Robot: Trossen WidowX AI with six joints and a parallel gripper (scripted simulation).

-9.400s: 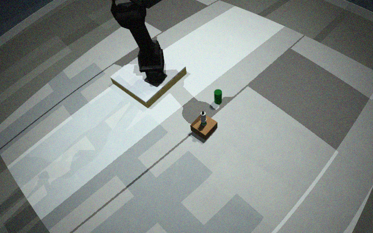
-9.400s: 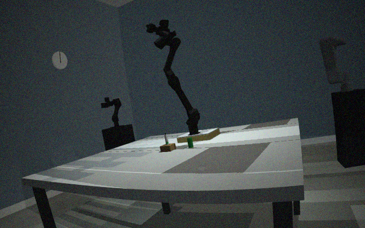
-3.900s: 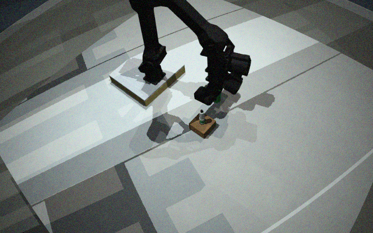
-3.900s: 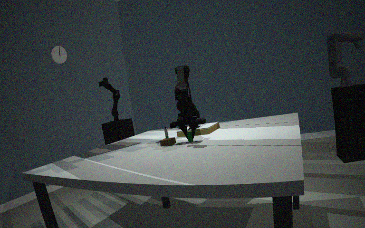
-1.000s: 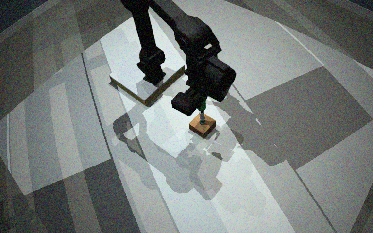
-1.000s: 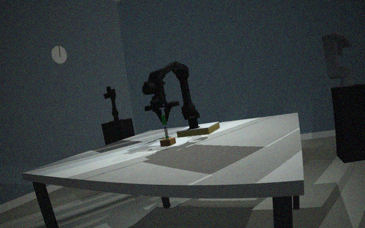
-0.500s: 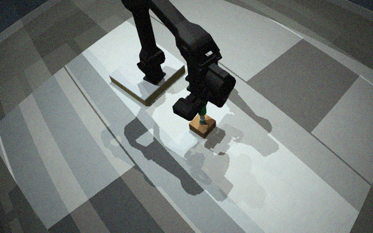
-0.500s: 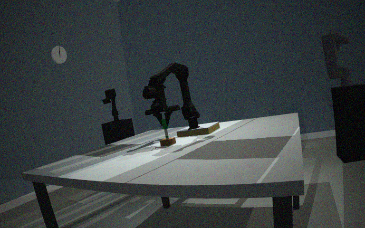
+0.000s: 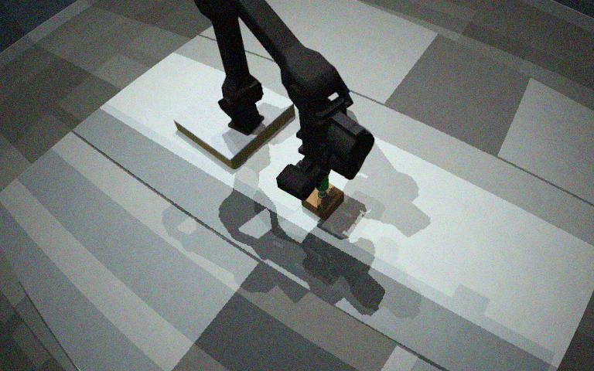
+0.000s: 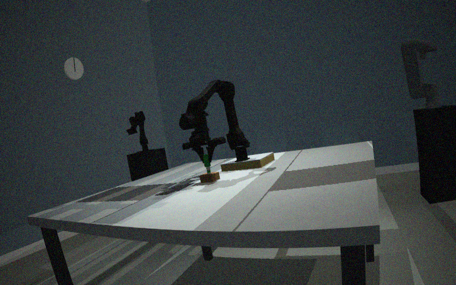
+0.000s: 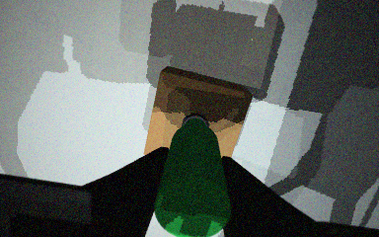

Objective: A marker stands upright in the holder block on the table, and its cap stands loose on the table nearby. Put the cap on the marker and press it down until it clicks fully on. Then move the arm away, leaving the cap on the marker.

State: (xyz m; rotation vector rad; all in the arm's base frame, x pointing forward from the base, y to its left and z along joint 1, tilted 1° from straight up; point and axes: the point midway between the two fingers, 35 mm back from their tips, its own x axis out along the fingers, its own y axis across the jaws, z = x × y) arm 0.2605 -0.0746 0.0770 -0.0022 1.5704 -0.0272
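The holder block lies 60 mm below my gripper tip. The rest, counted from my gripper tip: green cap 10 mm above.
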